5 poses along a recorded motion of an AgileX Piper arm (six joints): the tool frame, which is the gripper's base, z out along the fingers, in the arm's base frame.
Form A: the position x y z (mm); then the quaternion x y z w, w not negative.
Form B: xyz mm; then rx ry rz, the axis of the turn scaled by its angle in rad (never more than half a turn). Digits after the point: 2 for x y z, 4 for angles.
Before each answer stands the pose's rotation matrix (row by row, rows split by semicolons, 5 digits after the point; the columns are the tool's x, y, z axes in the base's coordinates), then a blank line. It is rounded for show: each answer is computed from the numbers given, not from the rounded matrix.
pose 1, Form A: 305.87, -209.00, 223.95, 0.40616, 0.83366, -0.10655, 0.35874
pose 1, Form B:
-0.41268 0.75364 0.51158; 0.60075 0.64736 -0.46906; -0.68469 0.11376 -0.71991

305.87, -209.00, 223.95, 1.0477, 2.1504, -0.2748
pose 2, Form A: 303.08, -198.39, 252.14, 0.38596, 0.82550, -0.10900, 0.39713
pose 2, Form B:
-0.38665 0.72379 0.57152; 0.55064 0.67831 -0.48651; -0.73979 0.12659 -0.66082

303.08, -198.39, 252.14, 0.9777, 2.0911, -0.2761
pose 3, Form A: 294.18, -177.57, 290.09, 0.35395, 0.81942, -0.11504, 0.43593
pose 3, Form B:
-0.36937 0.68037 0.63298; 0.47977 0.72297 -0.49713; -0.79586 0.12006 -0.59346

294.18, -177.57, 290.09, 0.8807, 2.0390, -0.2863
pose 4, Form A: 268.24, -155.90, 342.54, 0.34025, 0.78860, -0.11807, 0.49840
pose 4, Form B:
-0.27166 0.65433 0.70573; 0.41895 0.74058 -0.52538; -0.86642 0.15294 -0.47532

268.24, -155.90, 342.54, 0.8234, 1.9085, -0.2857
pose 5, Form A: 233.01, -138.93, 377.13, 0.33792, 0.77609, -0.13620, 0.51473
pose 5, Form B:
-0.24173 0.66472 0.70690; 0.38430 0.73452 -0.55928; -0.89100 0.13647 -0.43301

233.01, -138.93, 377.13, 0.8120, 1.8649, -0.3273
